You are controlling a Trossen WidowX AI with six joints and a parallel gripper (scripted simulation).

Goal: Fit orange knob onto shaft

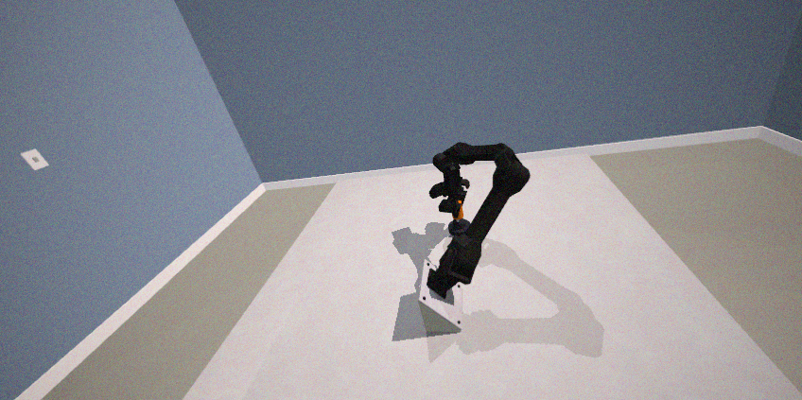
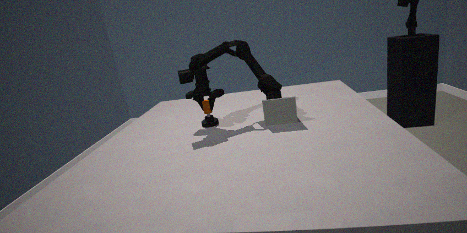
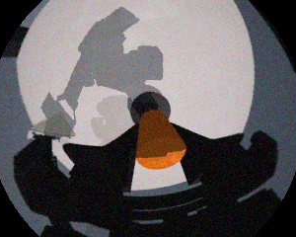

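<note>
My gripper tip is 4 cm above the round pedestal. Also, from my gripper tip: orange knob (3 cm above).
</note>
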